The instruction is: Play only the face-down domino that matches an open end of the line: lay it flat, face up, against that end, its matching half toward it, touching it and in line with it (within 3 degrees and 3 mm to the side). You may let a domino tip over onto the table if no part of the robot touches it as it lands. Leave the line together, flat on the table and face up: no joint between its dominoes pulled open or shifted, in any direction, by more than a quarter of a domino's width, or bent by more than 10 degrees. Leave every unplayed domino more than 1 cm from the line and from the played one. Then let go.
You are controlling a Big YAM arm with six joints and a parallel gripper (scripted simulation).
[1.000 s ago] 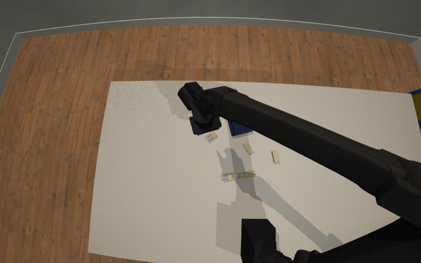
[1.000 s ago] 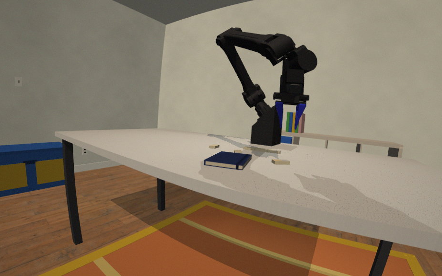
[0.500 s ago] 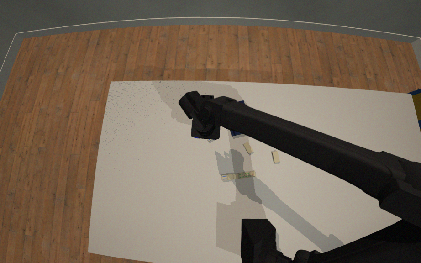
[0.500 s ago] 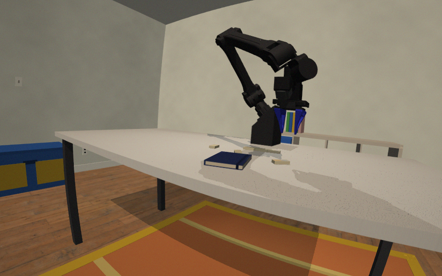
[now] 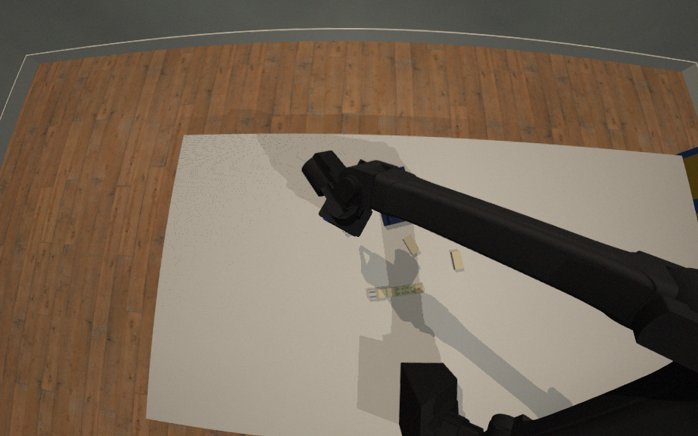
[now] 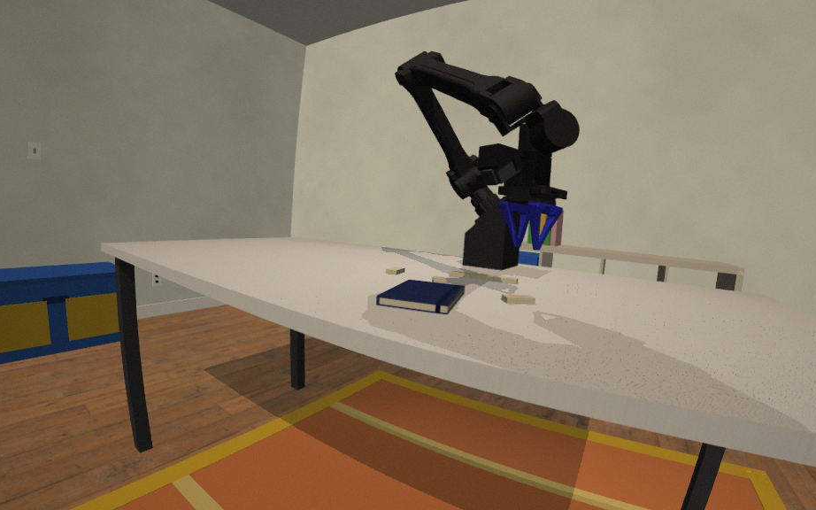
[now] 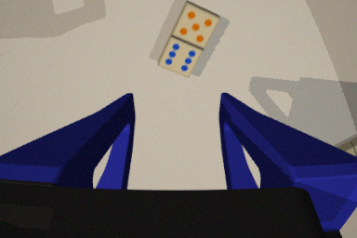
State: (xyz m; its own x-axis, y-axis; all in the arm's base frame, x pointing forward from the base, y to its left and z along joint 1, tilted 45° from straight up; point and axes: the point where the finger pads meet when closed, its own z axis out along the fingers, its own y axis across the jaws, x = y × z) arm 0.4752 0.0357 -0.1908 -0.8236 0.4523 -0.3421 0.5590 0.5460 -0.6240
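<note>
Now: the domino 10 mm behind my hand, 10 mm to the right of it and 100 mm below it. Also, from my hand: dark blue book 70 mm ahead, 140 mm to the right, 90 mm below.
</note>
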